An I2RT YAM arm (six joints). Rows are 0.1 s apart.
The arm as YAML. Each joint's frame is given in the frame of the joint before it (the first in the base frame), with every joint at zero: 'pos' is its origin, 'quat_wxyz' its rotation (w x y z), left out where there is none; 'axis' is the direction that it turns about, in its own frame. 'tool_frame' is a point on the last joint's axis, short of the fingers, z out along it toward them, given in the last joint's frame.
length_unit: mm
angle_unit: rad
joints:
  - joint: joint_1
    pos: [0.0, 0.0, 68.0]
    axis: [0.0, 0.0, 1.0]
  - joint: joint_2
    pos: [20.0, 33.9, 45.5]
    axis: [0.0, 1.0, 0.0]
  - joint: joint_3
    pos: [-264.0, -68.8, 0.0]
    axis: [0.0, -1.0, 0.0]
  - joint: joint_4
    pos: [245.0, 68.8, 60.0]
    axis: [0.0, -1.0, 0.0]
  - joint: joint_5
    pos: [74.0, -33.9, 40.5]
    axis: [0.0, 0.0, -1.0]
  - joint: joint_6
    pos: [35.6, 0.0, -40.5]
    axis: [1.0, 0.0, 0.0]
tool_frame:
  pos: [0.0, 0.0, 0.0]
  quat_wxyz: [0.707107, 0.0, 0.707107, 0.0]
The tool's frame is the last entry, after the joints.
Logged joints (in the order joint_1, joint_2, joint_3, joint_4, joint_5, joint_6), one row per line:
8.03, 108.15, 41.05, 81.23, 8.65, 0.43
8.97, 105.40, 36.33, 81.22, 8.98, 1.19
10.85, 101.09, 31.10, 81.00, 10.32, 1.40
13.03, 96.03, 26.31, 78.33, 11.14, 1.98
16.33, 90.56, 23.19, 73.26, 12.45, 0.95
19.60, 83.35, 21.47, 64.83, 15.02, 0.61
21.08, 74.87, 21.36, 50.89, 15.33, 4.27
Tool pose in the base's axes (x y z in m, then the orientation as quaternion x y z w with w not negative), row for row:
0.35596, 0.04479, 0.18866, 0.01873, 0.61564, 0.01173, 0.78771
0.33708, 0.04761, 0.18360, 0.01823, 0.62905, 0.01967, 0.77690
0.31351, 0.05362, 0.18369, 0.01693, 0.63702, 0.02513, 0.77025
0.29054, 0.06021, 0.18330, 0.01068, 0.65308, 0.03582, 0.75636
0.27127, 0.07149, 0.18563, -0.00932, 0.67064, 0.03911, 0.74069
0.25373, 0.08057, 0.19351, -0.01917, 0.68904, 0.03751, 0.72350
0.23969, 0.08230, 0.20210, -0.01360, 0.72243, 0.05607, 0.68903
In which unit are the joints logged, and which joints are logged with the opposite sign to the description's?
The joints are logged in degrees. Opposite sign: none.
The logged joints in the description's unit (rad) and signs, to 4 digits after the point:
0.1401, 1.8876, 0.7165, 1.4177, 0.1510, 0.0075
0.1566, 1.8396, 0.6341, 1.4176, 0.1567, 0.0208
0.1894, 1.7644, 0.5428, 1.4137, 0.1801, 0.0244
0.2274, 1.6760, 0.4592, 1.3671, 0.1944, 0.0346
0.2850, 1.5806, 0.4047, 1.2786, 0.2173, 0.0166
0.3421, 1.4547, 0.3747, 1.1315, 0.2621, 0.0106
0.3679, 1.3067, 0.3728, 0.8882, 0.2676, 0.0745

